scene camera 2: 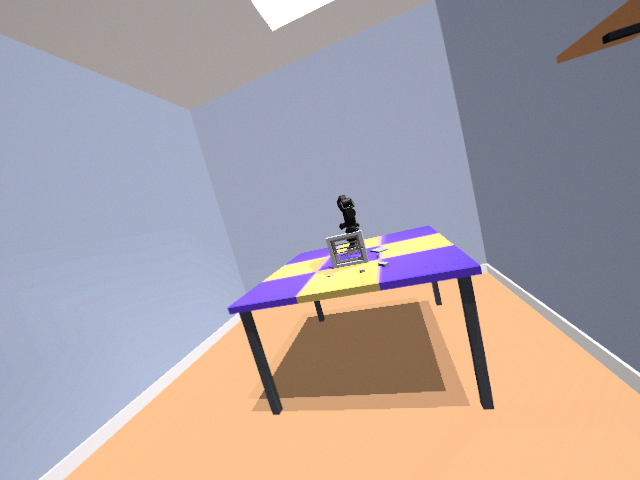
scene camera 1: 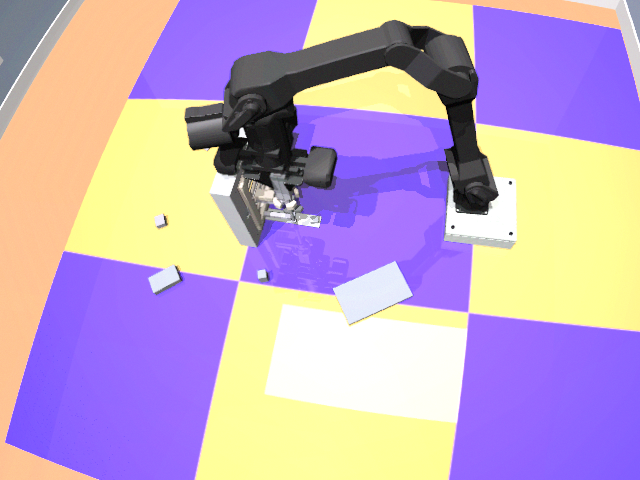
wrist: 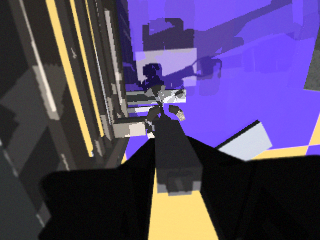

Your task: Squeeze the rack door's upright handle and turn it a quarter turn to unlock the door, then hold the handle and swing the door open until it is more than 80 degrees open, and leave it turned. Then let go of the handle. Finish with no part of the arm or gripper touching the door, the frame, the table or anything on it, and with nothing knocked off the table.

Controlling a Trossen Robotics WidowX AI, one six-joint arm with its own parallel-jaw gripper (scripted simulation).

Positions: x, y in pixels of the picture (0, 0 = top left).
Labels:
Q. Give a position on a slatted rack door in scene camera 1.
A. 265, 196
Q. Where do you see a slatted rack door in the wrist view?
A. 37, 35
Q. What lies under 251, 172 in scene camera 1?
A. My gripper.

